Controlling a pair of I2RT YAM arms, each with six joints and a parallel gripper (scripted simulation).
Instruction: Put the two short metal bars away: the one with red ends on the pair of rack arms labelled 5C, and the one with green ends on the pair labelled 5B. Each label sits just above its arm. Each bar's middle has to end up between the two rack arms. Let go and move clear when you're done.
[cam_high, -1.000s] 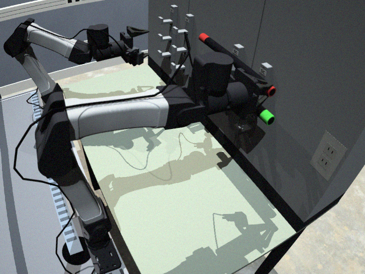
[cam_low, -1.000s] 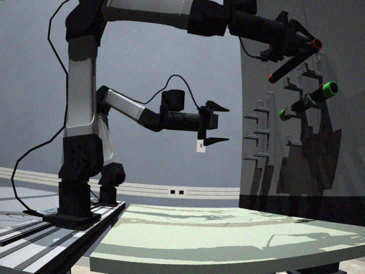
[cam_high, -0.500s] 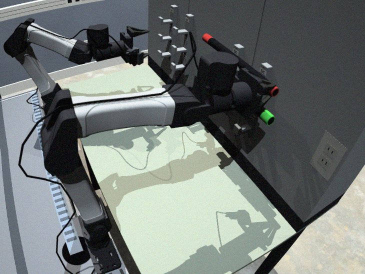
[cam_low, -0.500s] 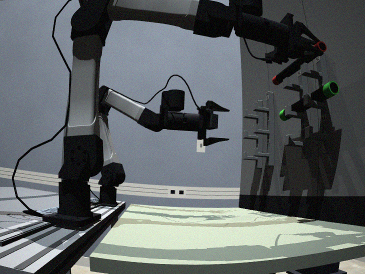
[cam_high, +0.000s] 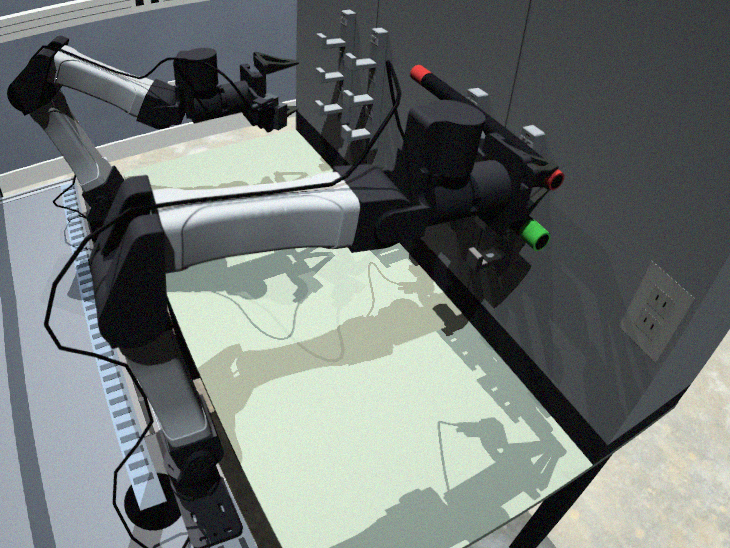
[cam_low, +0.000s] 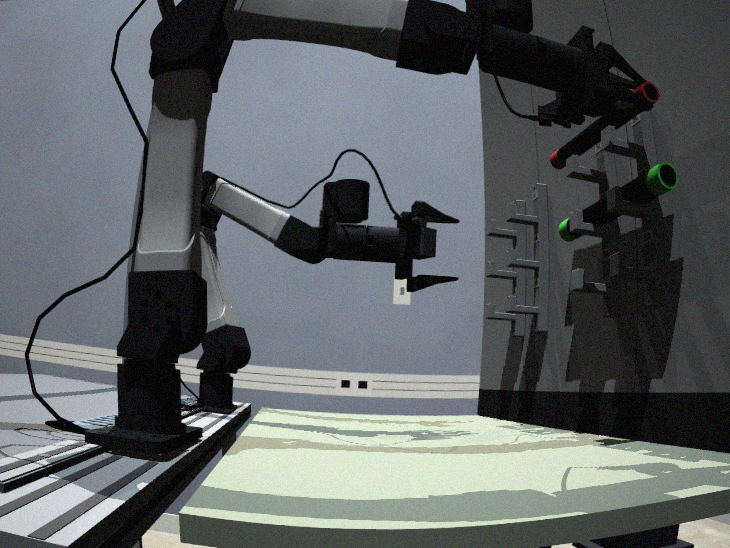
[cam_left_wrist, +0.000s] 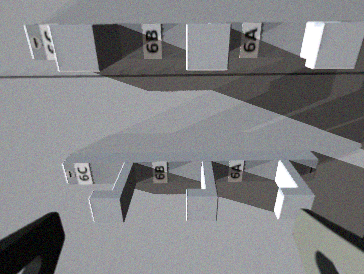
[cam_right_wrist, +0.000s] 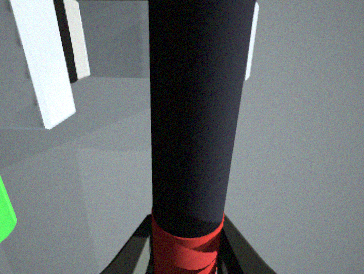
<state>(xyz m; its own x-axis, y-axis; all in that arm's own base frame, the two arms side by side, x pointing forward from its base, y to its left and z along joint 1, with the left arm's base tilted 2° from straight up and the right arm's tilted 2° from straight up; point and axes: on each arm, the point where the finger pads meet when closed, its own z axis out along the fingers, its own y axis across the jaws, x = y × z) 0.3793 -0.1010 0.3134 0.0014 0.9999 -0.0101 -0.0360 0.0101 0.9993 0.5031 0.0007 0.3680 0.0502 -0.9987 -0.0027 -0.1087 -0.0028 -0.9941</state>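
The red-ended bar lies 140 mm to the left of my right hand. From my right hand the other things lie so: wall panel (310 mm to the left, 160 mm ahead, 60 mm above); then outlet plate (190 mm to the right, 90 mm below, 40 mm ahead); then green-ended bar (140 mm to the left, 100 mm below, 10 mm ahead).
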